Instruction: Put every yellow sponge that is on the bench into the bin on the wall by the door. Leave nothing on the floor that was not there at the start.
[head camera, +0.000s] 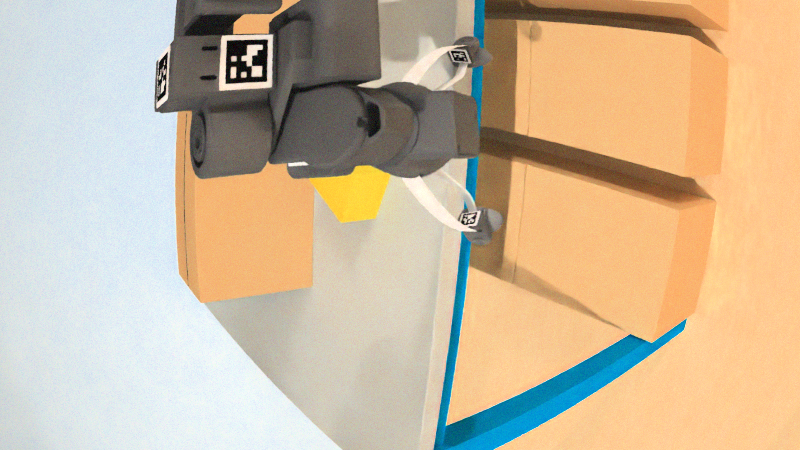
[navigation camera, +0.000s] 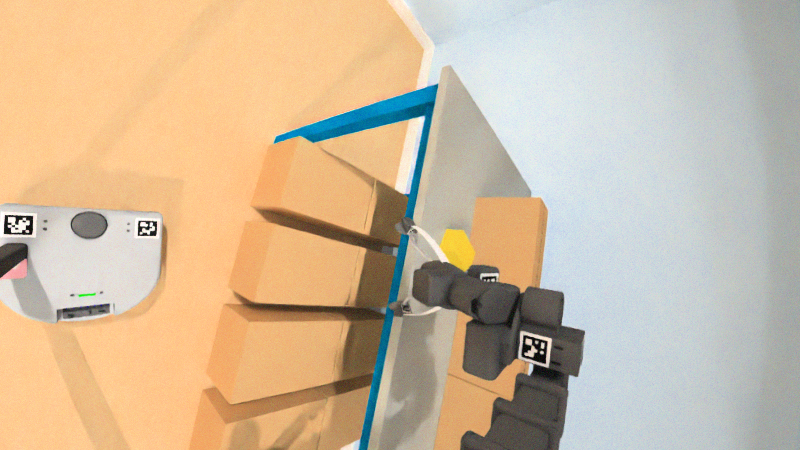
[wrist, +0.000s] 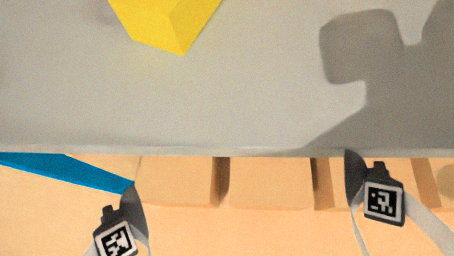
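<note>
A yellow sponge rests on the grey bench, close to the carton at the back. The wrist hides part of it in the head view, and the top edge cuts it off in the wrist view. My gripper is open, its fingers wide apart with nothing between them. In all three views the fingertips appear at or past the bench's front edge, to one side of the sponge. The wall bin and the door do not show.
Cartons stand along the back of the bench against the wall. Several larger cartons stand below, within the blue bench frame. My base is on the floor at left.
</note>
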